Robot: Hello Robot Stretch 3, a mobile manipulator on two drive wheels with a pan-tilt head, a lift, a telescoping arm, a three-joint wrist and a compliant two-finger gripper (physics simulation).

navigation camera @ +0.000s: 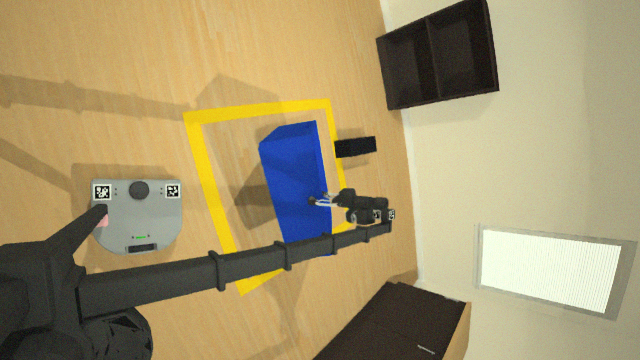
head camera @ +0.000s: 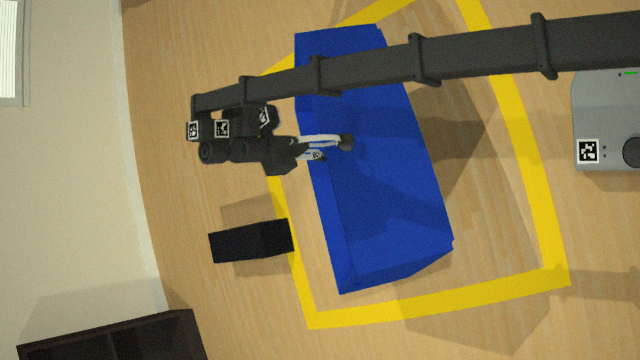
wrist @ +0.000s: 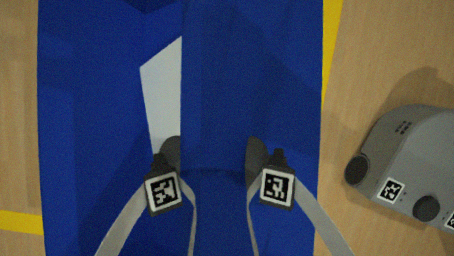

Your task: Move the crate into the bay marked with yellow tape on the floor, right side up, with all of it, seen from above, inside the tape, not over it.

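Frame: origin at the robot's base, x right, y ahead, z up, level; centimetres.
Seen in the pictures: gripper, fingertip midpoint: [navigation camera: 314, 196] [head camera: 340, 149]; robot's base, origin of the base link: [navigation camera: 139, 189] [head camera: 634, 151].
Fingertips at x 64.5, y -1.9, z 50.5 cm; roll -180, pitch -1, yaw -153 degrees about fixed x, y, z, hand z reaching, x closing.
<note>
Pixels of each thing's top centre, then the offset from my fingertips to it. "spot": a spot on its surface instead. Level surfaces: height alone.
- yellow tape, surface spot: [head camera: 535, 175] spot: dx -33.2, dy +8.5, dz -50.4 cm
- black block, middle of its top: [head camera: 234, 244] [navigation camera: 364, 145] dx +83.3, dy +35.4, dz -34.4 cm
- dark shelf, its level: dz +7.0 cm
The blue crate [head camera: 380, 190] [navigation camera: 295, 170] [wrist: 285, 75] is steeply tilted, its outer side facing the head camera and its opening turned towards the room wall. A white panel [wrist: 165, 100] shows inside it in the wrist view. My gripper [head camera: 332, 149] [navigation camera: 319, 198] [wrist: 209, 155] is shut on the crate's wall, one fingertip on each side; the left one is partly hidden behind the blue edge. The yellow tape [head camera: 535, 175] [navigation camera: 204, 165] [wrist: 20, 222] surrounds much of the crate. The crate's far end overlaps the tape in the head view, partly behind my arm.
A black block [head camera: 250, 241] [navigation camera: 356, 147] stands at the tape's outer edge on the wall side. My grey base [navigation camera: 137, 215] is on the opposite side. A dark shelf [navigation camera: 433, 55] and a dark cabinet [navigation camera: 395, 320] stand near the wall. My arm [navigation camera: 175, 275] spans the bay.
</note>
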